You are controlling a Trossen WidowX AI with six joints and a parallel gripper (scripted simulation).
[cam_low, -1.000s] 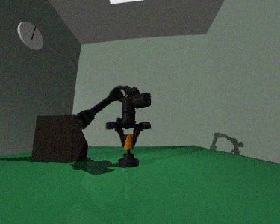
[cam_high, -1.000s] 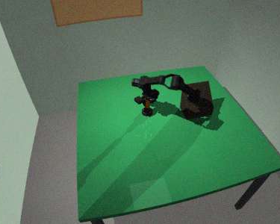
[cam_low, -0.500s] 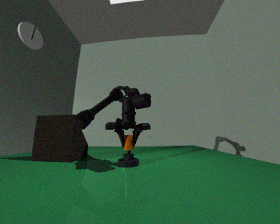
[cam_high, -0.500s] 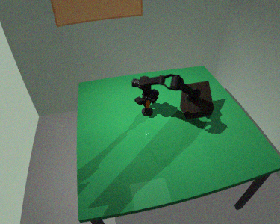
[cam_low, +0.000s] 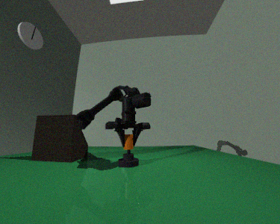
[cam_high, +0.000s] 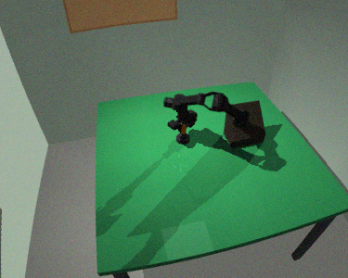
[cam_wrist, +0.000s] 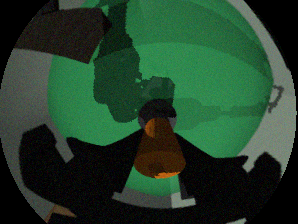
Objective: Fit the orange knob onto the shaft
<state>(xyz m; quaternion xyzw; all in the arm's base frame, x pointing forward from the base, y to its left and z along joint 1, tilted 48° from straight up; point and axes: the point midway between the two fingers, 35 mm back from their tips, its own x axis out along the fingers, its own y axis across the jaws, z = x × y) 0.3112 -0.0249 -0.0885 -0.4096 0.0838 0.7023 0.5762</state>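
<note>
Now: gripper tip 20 mm below the orange knob. Also, from my gripper tip: dark round pedestal (40 mm below).
</note>
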